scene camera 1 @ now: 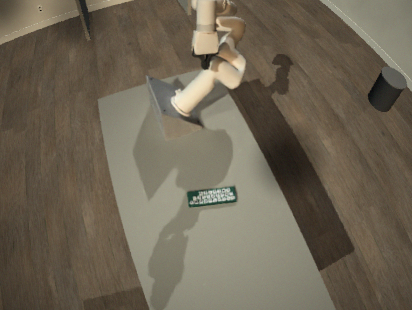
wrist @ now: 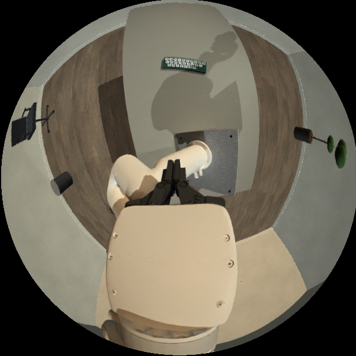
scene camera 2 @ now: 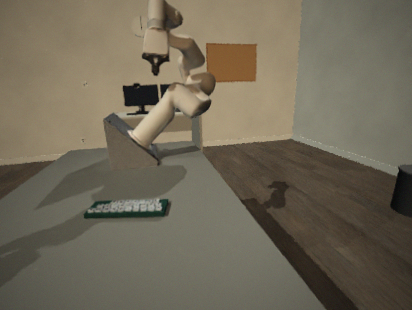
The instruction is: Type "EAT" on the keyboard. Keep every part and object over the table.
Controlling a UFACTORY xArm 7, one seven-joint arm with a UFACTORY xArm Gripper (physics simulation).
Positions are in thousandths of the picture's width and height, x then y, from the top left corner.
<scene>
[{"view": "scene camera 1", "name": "my gripper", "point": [499, 221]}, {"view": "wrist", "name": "my gripper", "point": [490, 471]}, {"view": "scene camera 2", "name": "my gripper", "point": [377, 240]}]
</scene>
